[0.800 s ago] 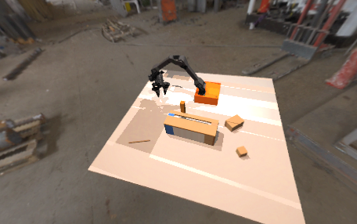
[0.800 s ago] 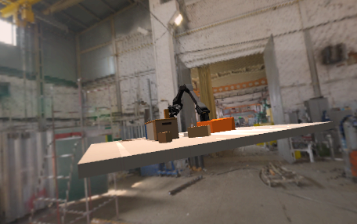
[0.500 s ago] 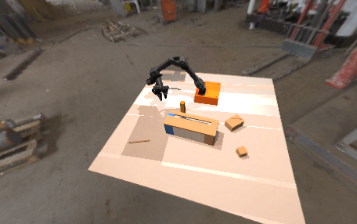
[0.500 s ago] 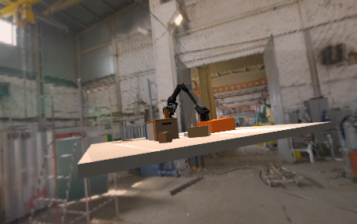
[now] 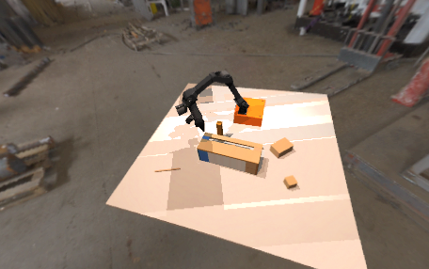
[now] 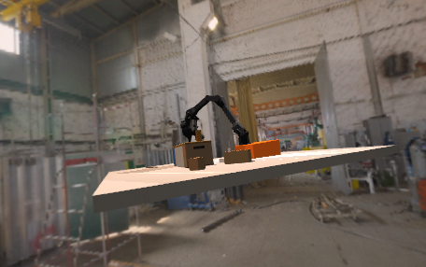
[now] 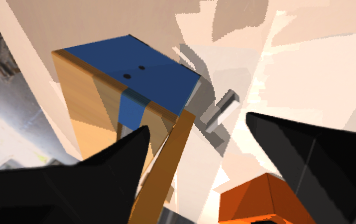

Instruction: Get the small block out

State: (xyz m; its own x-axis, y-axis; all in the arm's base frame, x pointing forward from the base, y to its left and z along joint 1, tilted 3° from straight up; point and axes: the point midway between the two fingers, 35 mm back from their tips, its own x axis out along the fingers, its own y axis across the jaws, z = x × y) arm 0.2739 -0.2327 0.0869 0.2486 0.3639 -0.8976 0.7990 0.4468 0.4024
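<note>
Now: the clear-fronted box 210 mm to the left of my gripper tip, 70 mm below it and 60 mm ahead of it. Also, from my gripper tip: brown block: 220 mm to the left, 80 mm ahead, 50 mm below; thin stick: 280 mm ahead, 170 mm to the right, 130 mm below; brown cube: 580 mm to the left, 200 mm ahead, 110 mm below.
</note>
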